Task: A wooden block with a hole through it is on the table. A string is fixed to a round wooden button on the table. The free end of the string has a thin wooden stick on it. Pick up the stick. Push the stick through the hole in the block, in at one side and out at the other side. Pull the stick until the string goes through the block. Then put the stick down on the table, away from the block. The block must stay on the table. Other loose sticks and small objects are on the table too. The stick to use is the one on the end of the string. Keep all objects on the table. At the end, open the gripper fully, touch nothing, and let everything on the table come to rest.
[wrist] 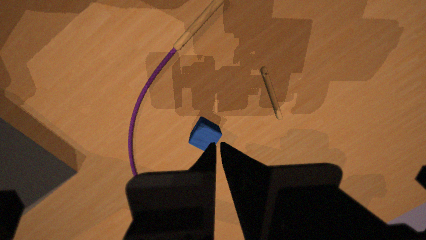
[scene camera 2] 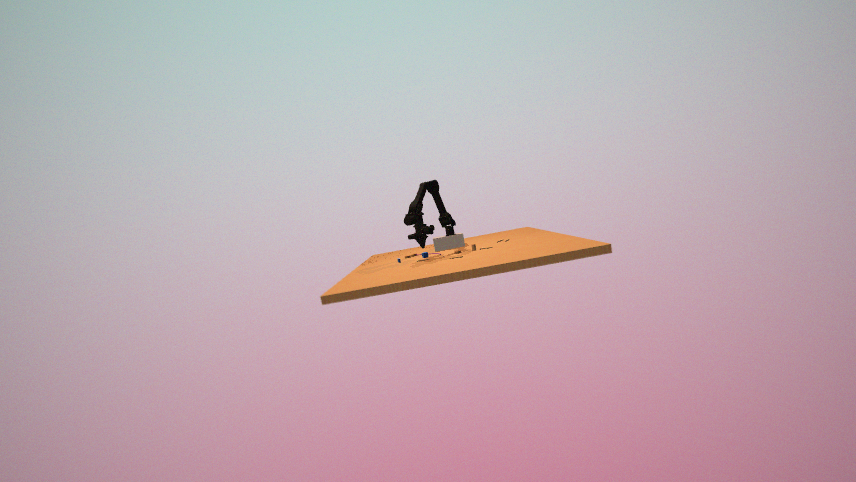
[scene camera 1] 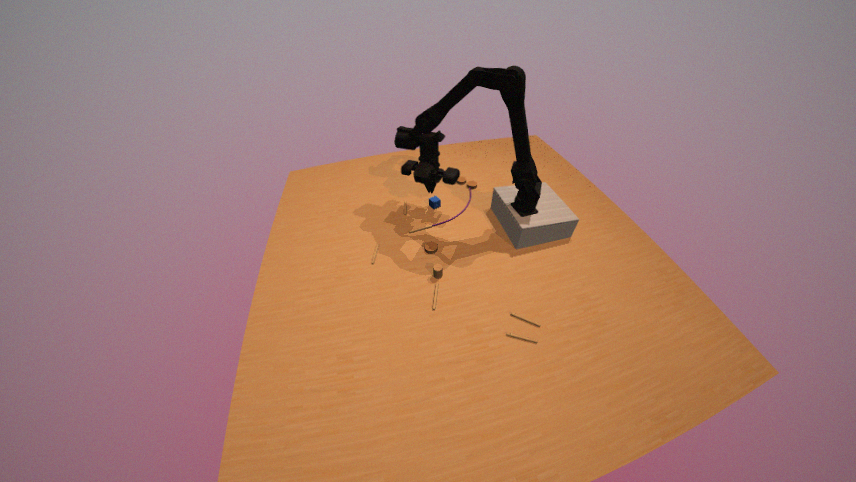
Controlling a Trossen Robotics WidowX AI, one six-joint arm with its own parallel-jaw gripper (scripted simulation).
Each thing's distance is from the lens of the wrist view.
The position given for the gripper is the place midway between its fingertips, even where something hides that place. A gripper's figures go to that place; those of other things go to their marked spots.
gripper (wrist: 217, 146): 0.12 m
blue cube (wrist: 204, 132): 0.14 m
